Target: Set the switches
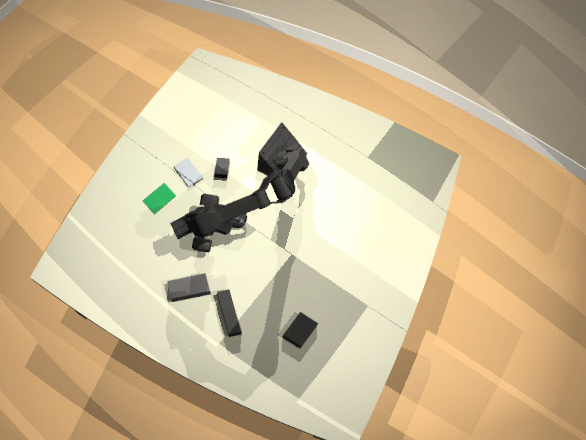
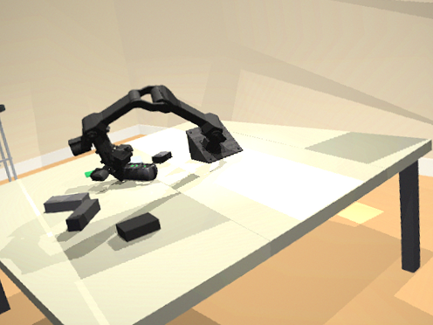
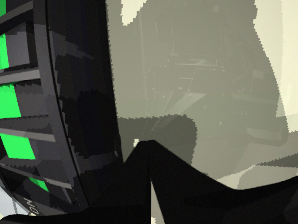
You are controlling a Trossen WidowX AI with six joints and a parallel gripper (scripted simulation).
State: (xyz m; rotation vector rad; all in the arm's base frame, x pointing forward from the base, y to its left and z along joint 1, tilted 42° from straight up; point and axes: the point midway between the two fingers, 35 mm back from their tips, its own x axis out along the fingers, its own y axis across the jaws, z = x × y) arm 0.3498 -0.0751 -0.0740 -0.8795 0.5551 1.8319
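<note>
My gripper tip is now 23 cm past the dark block, 8 cm to the left of it and 1 cm below it. Round my gripper tip: pale grey module (16 cm behind, 18 cm to the right); then green flat plate (1 cm behind, 22 cm to the right).
</note>
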